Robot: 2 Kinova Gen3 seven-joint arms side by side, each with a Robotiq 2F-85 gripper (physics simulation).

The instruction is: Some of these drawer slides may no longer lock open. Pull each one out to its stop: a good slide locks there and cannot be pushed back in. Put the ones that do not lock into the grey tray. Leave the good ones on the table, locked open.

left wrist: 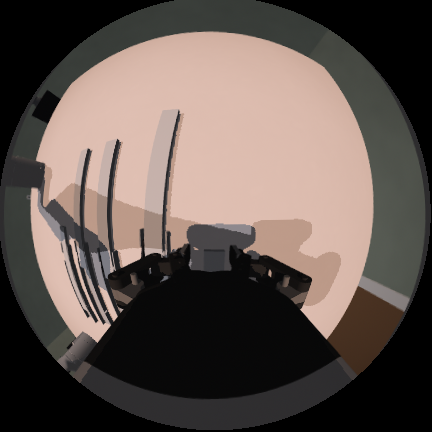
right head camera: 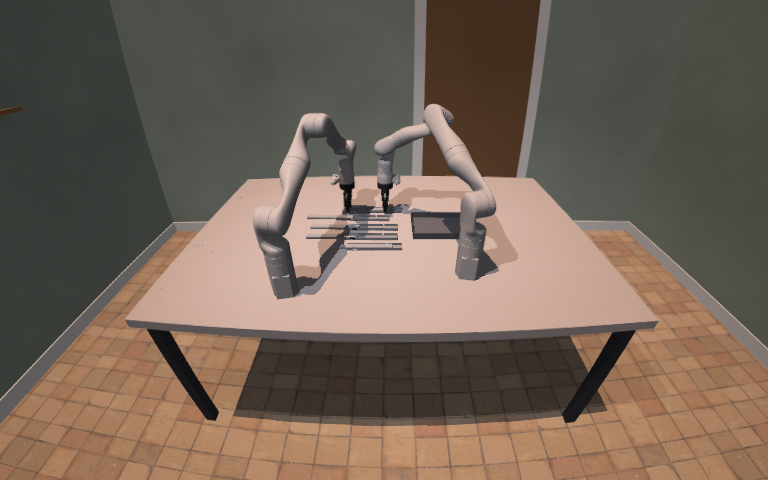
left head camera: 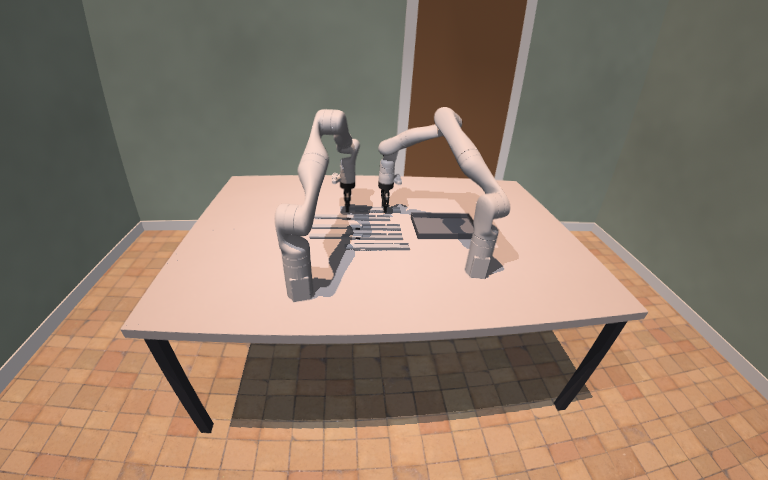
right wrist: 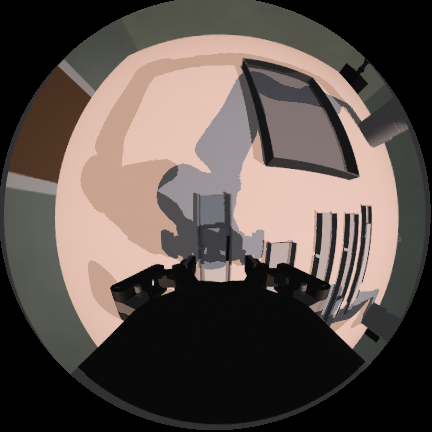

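Pixels of known places: left gripper, fingertip midpoint: (left wrist: 209,251) (right head camera: 348,210) (left head camera: 347,209); right gripper, fingertip midpoint: (right head camera: 385,209) (left head camera: 384,209) (right wrist: 219,262); left arm's base, origin of the base link: (left wrist: 40,175) (right head camera: 285,290) (left head camera: 300,292); right arm's base, origin of the base link: (left wrist: 91,339) (right head camera: 466,272) (left head camera: 475,271) (right wrist: 365,134).
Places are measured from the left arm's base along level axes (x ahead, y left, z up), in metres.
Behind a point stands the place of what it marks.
The farthest slide (left head camera: 368,210) @(y -0.401, x 0.516, z 0.012 m) (right head camera: 368,210) @(y -0.397, x 0.517, z 0.012 m) (right wrist: 213,204) @(y -0.552, x 0.500, z 0.002 m) lies short on the table under both grippers. My left gripper (left head camera: 347,210) @(y -0.302, x 0.553, z 0.007 m) (right head camera: 347,210) @(y -0.302, x 0.553, z 0.007 m) (left wrist: 209,251) @(y -0.302, x 0.553, z 0.007 m) is open, low over its left end. My right gripper (left head camera: 385,210) @(y -0.481, x 0.510, z 0.010 m) (right head camera: 385,210) @(y -0.481, x 0.510, z 0.010 m) (right wrist: 219,262) @(y -0.481, x 0.510, z 0.010 m) is open, low over its right end. Three long, extended slides lie nearer: one (left head camera: 331,217) @(y -0.210, x 0.492, z 0.008 m) (right head camera: 328,217) @(y -0.195, x 0.496, z 0.010 m) (left wrist: 160,165) @(y -0.183, x 0.515, z 0.012 m), a middle one (left head camera: 328,227) @(y -0.178, x 0.401, z 0.008 m) (right head camera: 328,226) @(y -0.188, x 0.405, z 0.012 m) and another (left head camera: 328,237) @(y -0.162, x 0.318, z 0.008 m) (right head camera: 325,236) @(y -0.169, x 0.319, z 0.011 m). The nearest slide (left head camera: 379,246) @(y -0.352, x 0.193, z 0.011 m) (right head camera: 373,247) @(y -0.359, x 0.187, z 0.009 m) is short. The grey tray (left head camera: 441,226) @(y -0.699, x 0.301, z 0.002 m) (right head camera: 433,226) @(y -0.665, x 0.306, z 0.002 m) (right wrist: 300,135) @(y -0.633, x 0.329, z 0.002 m) holds no slide in view.
The tray stands right of the slides, partly hidden behind the right arm (left head camera: 484,232) @(y -0.637, x -0.087, z 0.203 m) (right head camera: 471,232) @(y -0.642, x -0.096, z 0.206 m). The left arm (left head camera: 295,260) @(y 0.006, x -0.045, z 0.168 m) (right head camera: 278,260) @(y -0.006, x -0.045, z 0.162 m) stands left of the nearest slides. Both arm bases are mounted on the pale table (left head camera: 385,305) @(y -0.265, x -0.136, z 0.000 m) (right head camera: 385,305) @(y -0.333, x -0.154, z 0.000 m). Arm shadows fall across the slides and tray.
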